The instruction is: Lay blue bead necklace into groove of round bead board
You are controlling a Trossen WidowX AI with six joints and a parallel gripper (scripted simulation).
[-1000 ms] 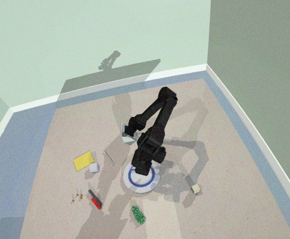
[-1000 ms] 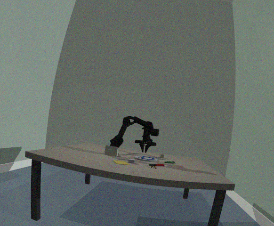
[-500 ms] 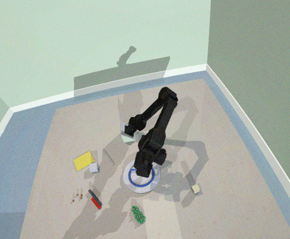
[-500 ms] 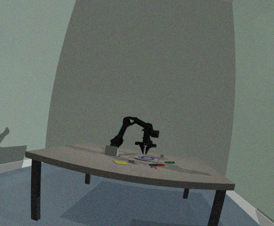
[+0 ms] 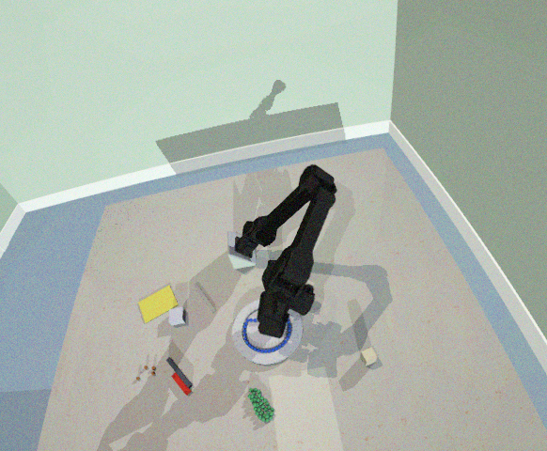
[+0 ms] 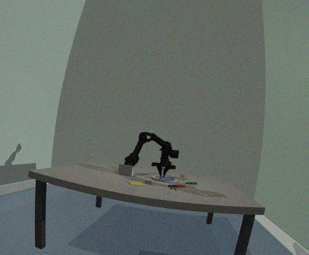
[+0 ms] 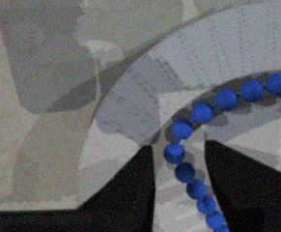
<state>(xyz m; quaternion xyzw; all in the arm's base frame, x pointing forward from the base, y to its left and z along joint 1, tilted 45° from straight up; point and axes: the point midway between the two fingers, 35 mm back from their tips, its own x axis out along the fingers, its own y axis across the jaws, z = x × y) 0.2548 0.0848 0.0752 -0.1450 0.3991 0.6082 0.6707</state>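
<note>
The round bead board lies 50 mm to the right of my gripper tip, 30 mm ahead of it and 10 mm below it. Also, from my gripper tip: white cube: 330 mm to the right, 40 mm behind; cream cube: 210 mm to the left, 150 mm ahead; stick: 250 mm to the right, 100 mm behind, 10 mm below.
</note>
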